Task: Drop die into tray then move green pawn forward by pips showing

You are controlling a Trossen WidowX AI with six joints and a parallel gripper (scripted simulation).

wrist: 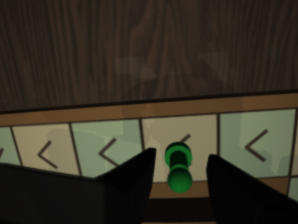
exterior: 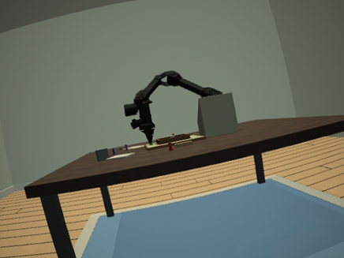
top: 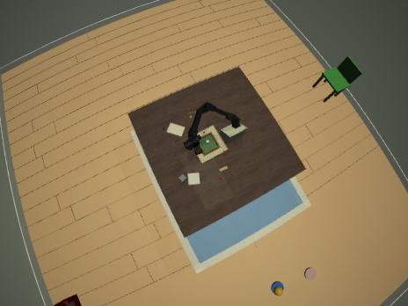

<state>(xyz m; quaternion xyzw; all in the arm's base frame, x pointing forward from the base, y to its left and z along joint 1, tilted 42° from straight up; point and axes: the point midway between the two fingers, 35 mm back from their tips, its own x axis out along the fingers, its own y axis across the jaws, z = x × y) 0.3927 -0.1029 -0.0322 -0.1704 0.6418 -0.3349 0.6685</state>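
My gripper tip is 10 mm past the yellow pawn and 90 mm to the left of it. Also, from my gripper tip: green pawn right at my gripper tip; white die 120 mm behind, 20 mm to the left; green tray 110 mm behind, 30 mm to the left, 20 mm below.
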